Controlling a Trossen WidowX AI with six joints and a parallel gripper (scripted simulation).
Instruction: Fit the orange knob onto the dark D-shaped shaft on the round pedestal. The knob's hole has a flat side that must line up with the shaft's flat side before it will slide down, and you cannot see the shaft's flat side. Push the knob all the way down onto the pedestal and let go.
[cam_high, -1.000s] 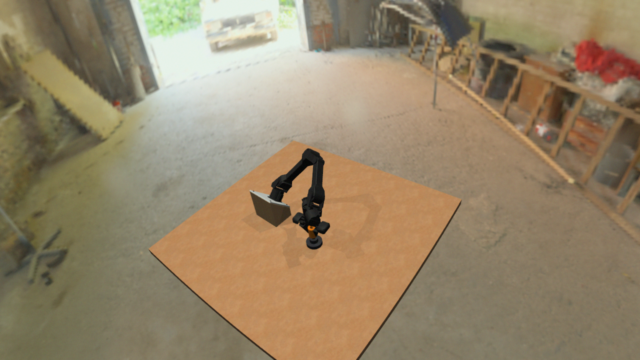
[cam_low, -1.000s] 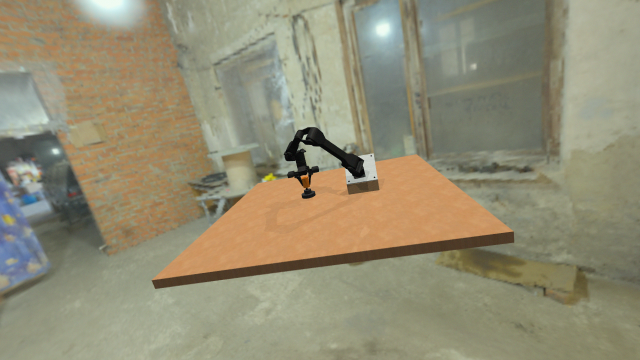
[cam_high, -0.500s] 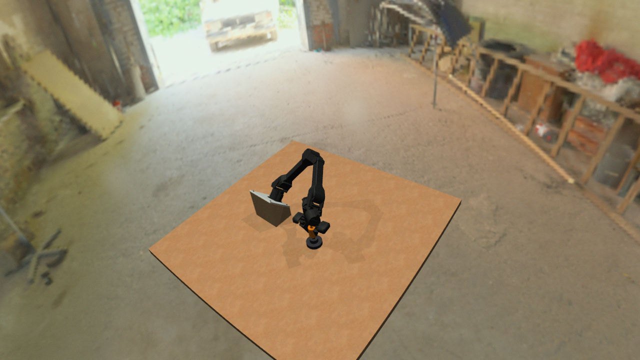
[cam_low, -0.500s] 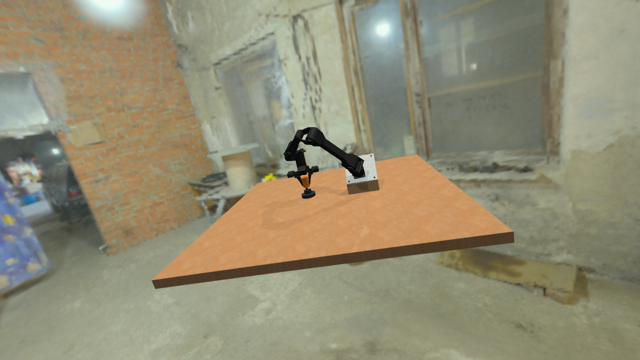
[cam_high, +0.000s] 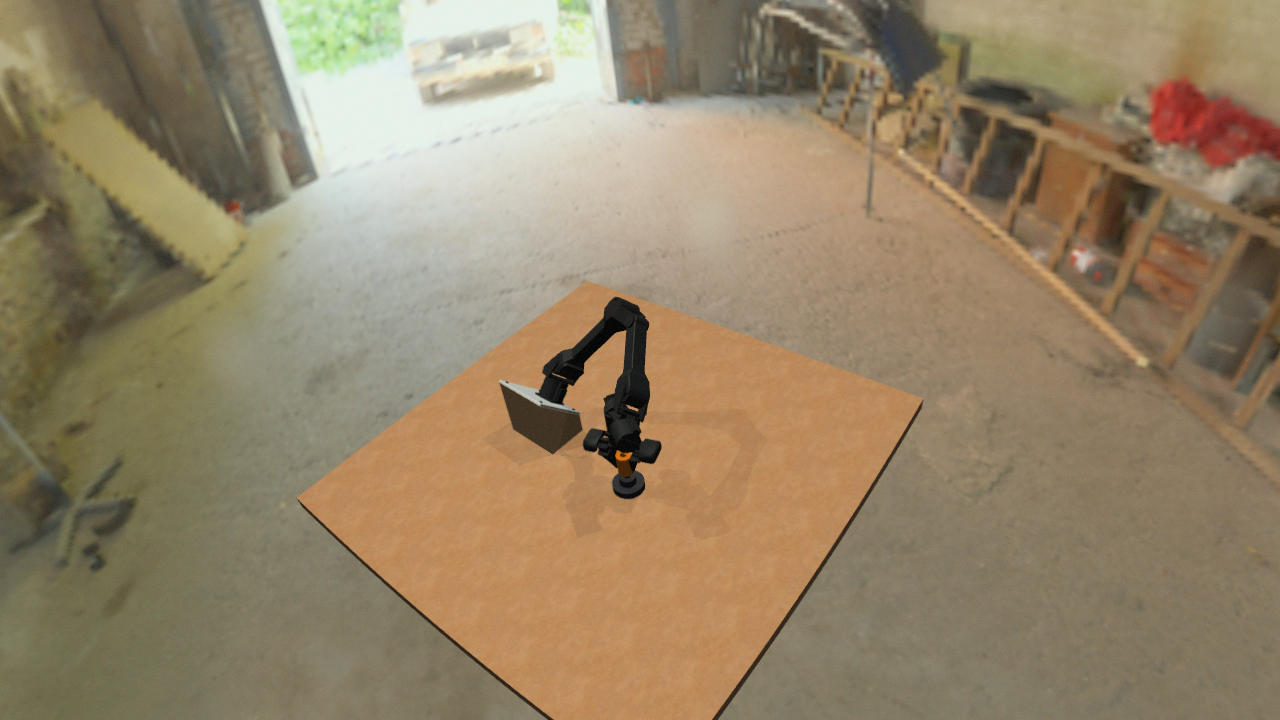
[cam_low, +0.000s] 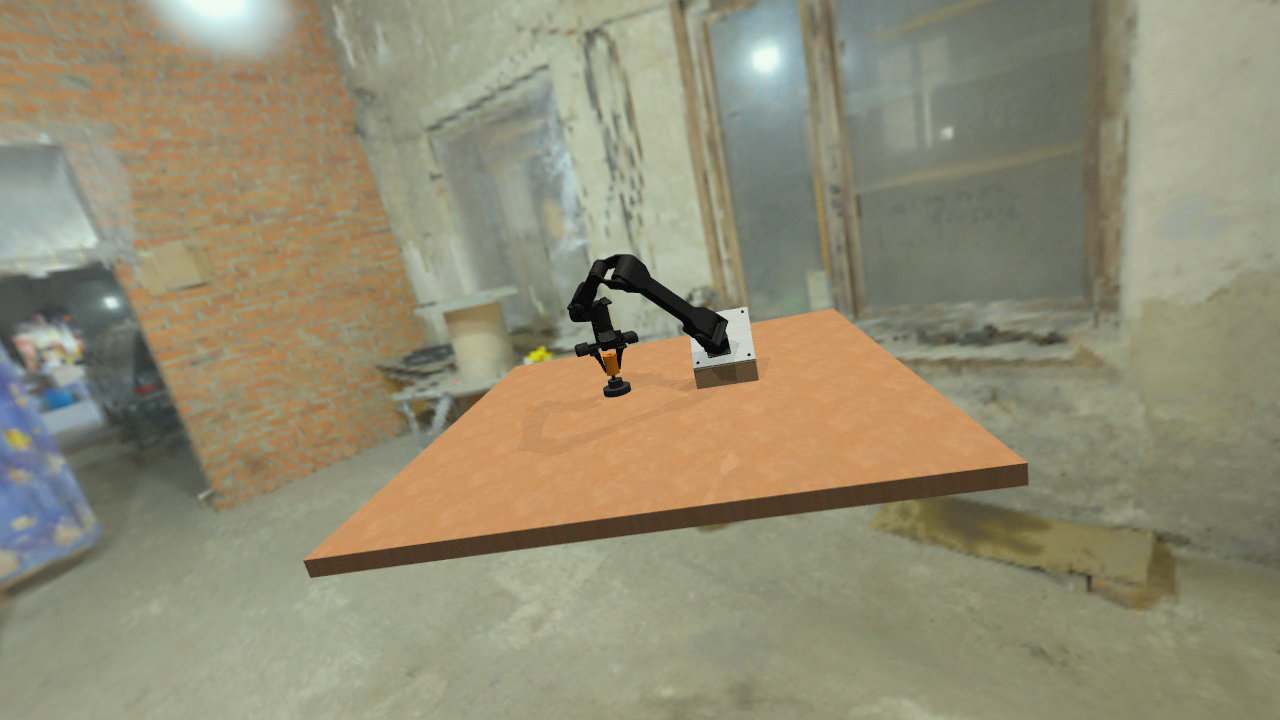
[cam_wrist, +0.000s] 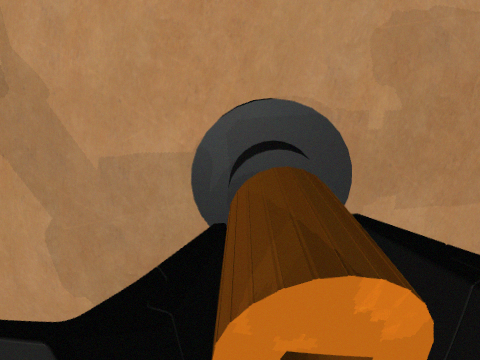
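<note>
Now: the orange knob 2 cm above my gripper tip. Round my gripper tip: pedestal (4 cm below).
</note>
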